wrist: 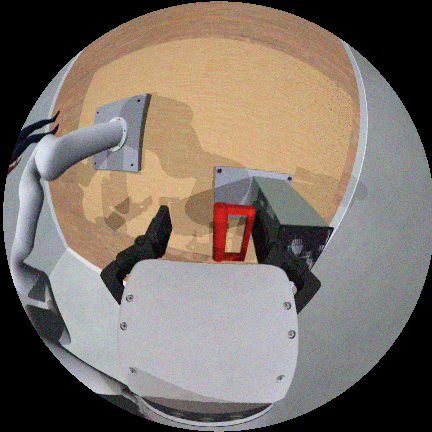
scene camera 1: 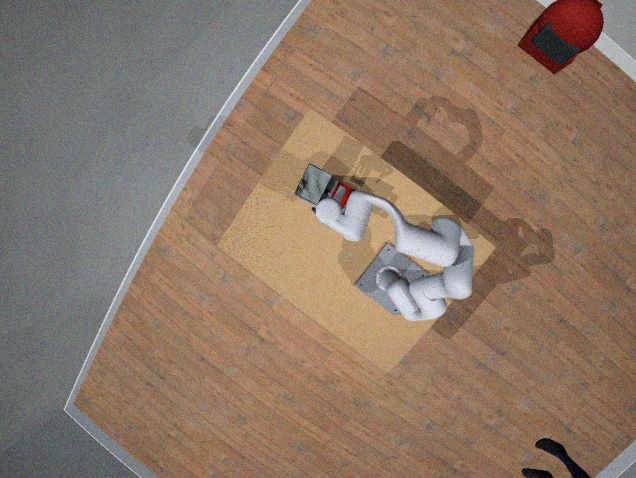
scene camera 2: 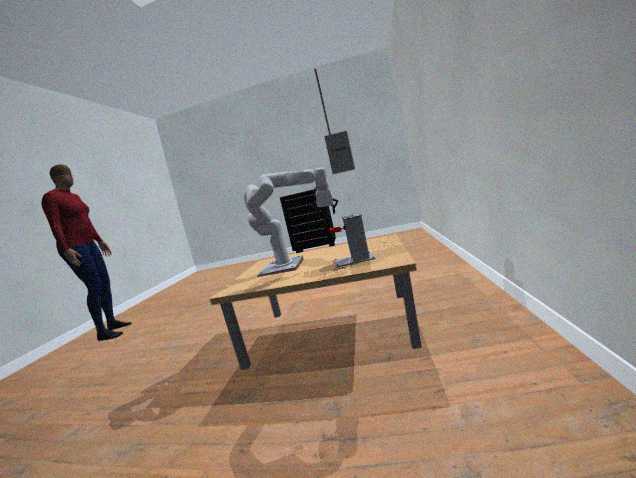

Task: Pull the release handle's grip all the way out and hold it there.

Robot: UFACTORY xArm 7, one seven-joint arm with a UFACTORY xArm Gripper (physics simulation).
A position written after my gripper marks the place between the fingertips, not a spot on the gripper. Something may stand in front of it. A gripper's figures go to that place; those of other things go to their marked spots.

My gripper (wrist: 211,218): 0.14 m from the lens. A base plate (wrist: 232,185): 0.43 m from the lens.
